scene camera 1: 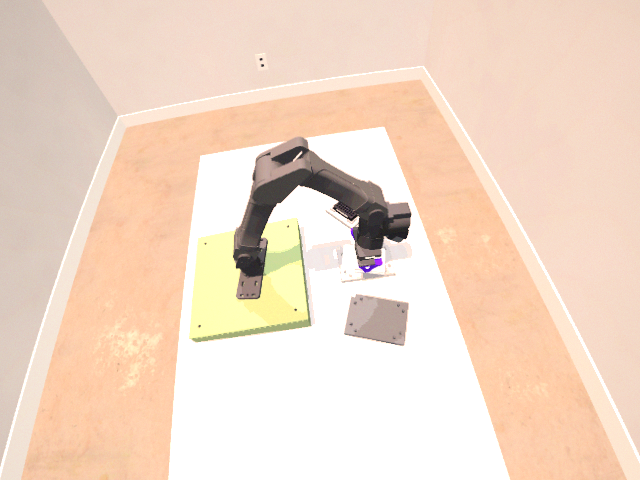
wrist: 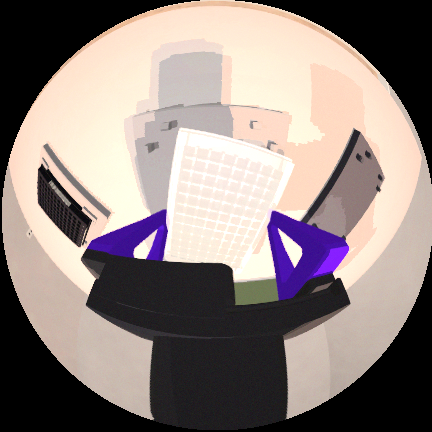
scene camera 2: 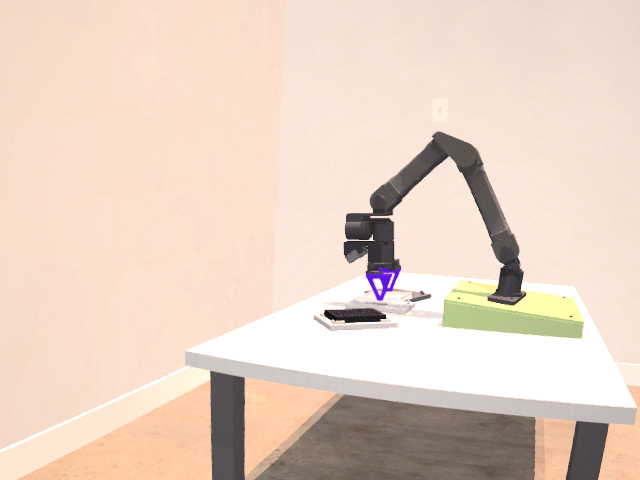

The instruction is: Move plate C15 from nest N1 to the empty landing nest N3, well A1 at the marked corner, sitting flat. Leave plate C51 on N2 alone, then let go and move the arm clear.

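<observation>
The white plate C15 (scene camera 1: 349, 258) (scene camera 2: 366, 299) (wrist: 220, 195) is between the purple fingers of my gripper (scene camera 1: 362, 251) (scene camera 2: 385, 294) (wrist: 217, 214), which is shut on its sides. The plate is low over a pale nest (scene camera 1: 356, 279) (scene camera 2: 405, 308) (wrist: 200, 114) with corner posts. In the wrist view it looks turned relative to that nest; whether it touches is unclear. The black plate C51 (scene camera 1: 345, 210) (scene camera 2: 355, 314) (wrist: 62, 210) sits on another pale nest (scene camera 2: 361, 325) (wrist: 103, 217). A dark grey nest (scene camera 1: 377, 320) (scene camera 2: 421, 296) (wrist: 350, 185) is empty. Nest labels and the marked corner are not readable.
The arm stands on a yellow-green base block (scene camera 1: 279, 310) (scene camera 2: 506, 325) on the white table (scene camera 1: 320, 403) (scene camera 2: 465, 366). The black plate's nest and the dark grey nest lie on opposite sides of the held plate. Walls surround the table.
</observation>
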